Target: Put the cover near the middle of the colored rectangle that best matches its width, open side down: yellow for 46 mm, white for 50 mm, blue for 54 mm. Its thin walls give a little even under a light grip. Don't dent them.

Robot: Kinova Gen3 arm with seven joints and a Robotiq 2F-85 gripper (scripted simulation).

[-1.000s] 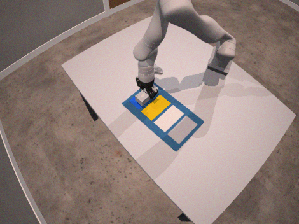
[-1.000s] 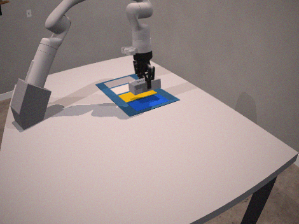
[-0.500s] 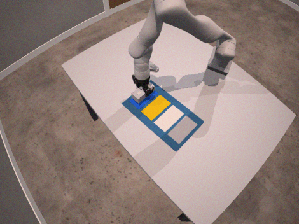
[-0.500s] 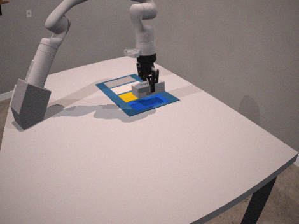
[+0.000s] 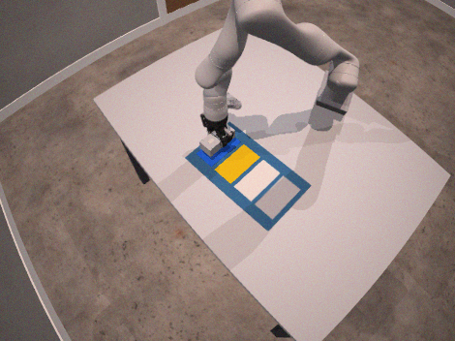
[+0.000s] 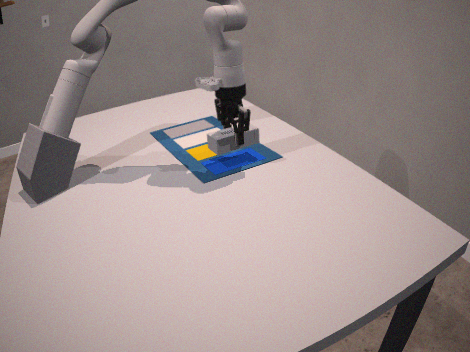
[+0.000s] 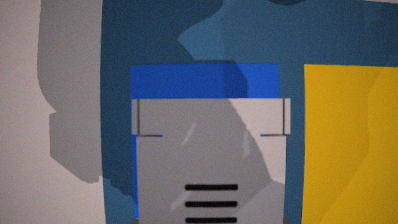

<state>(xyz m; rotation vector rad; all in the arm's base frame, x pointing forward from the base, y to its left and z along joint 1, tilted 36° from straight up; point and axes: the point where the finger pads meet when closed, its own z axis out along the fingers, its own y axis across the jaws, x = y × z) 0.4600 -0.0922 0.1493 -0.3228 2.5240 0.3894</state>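
My hand is 14 cm to the right of the dark blue mat, 7 cm above it and 2 cm past it.
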